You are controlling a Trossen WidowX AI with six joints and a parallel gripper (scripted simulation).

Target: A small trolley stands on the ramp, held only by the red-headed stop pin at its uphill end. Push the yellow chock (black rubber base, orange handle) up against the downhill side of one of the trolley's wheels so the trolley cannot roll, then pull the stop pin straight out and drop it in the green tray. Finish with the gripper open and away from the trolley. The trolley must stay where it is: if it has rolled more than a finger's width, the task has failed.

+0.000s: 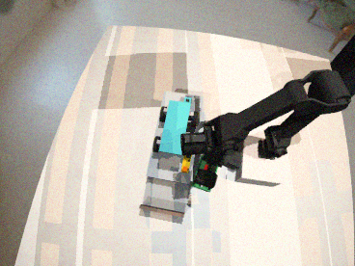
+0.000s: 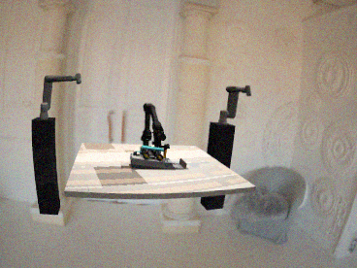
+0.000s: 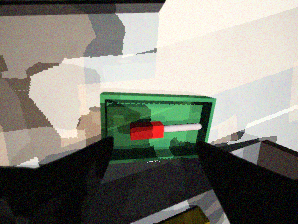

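Right now the red-headed stop pin is 30 mm below my gripper tip and 20 mm to the left of it. Also, from my gripper tip: teal trolley: 130 mm ahead, 100 mm to the right, 70 mm above; then green tray: 50 mm below, 10 mm to the left; then yellow chock: 80 mm ahead, 40 mm above.
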